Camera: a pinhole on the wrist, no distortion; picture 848 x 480 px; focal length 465.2 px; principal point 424.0 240.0 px. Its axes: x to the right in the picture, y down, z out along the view. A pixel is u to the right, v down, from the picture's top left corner.
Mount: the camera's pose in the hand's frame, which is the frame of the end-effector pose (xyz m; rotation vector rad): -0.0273 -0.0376 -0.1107 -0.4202 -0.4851 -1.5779
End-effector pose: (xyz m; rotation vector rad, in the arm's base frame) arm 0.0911 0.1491 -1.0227 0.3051 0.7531 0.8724
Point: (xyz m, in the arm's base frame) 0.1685 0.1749 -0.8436
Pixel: 534.8 250.8
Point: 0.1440 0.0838 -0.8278
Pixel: 592.5 104.4
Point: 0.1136 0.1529 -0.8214
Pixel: 481.6 169.3
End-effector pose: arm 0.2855 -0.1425 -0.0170 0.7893 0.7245 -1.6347
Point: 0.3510 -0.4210 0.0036
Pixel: 481.5 459.7
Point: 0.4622 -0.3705 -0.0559
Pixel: 302.8 463.0
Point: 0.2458 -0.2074 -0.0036
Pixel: 678.5 450.4
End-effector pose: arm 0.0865 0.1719 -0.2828 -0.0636 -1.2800 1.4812
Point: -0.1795 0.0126 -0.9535
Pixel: outside the picture
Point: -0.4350 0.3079 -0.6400
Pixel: 28.1 329.3
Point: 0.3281 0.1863 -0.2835
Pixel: behind the camera
